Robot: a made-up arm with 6 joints.
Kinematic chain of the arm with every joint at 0, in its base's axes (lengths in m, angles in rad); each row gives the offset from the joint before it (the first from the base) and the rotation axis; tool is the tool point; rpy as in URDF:
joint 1: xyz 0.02 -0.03 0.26 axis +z
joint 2: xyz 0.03 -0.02 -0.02 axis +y
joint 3: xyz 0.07 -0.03 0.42 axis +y
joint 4: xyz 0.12 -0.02 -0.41 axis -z
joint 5: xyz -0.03 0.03 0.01 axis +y
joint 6: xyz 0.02 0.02 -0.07 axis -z
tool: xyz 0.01 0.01 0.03 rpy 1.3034 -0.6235 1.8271
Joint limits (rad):
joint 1: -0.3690..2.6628
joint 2: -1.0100..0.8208
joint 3: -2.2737..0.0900
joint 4: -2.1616..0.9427
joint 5: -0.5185..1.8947
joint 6: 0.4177..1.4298
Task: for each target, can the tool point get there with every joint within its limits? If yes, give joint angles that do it. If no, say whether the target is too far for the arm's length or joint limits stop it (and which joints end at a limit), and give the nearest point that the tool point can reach.
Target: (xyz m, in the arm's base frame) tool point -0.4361 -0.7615 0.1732
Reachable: no: joint limits stop it (at a limit: joint 1, joint 2, joint 3, joint 5, joint 6) | nearest point 0.0659 -0.2218 0.1439 | short by 0.738 m
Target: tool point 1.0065 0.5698 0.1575
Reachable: no: too far | nearest point 0.7253 0.3988 0.2933 | short by 0.356 m
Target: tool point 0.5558 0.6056 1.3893
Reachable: no: too far | nearest point 0.3663 0.3808 0.9675 | short by 0.514 m
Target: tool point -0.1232 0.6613 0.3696
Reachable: yes | joints 1.8067 0.5040 -1.3125 0.2200 -0.0367 0.7777
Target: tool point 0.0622 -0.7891 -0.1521
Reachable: no: joint limits stop it (at a limit: joint 1, joint 2, joint 4, joint 6) | nearest point 0.2731 -0.3055 0.0422 | short by 0.562 m
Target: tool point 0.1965 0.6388 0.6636
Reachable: yes | joints 1.3787 0.3532 -1.9253 -0.4905 1.0426 0.5685
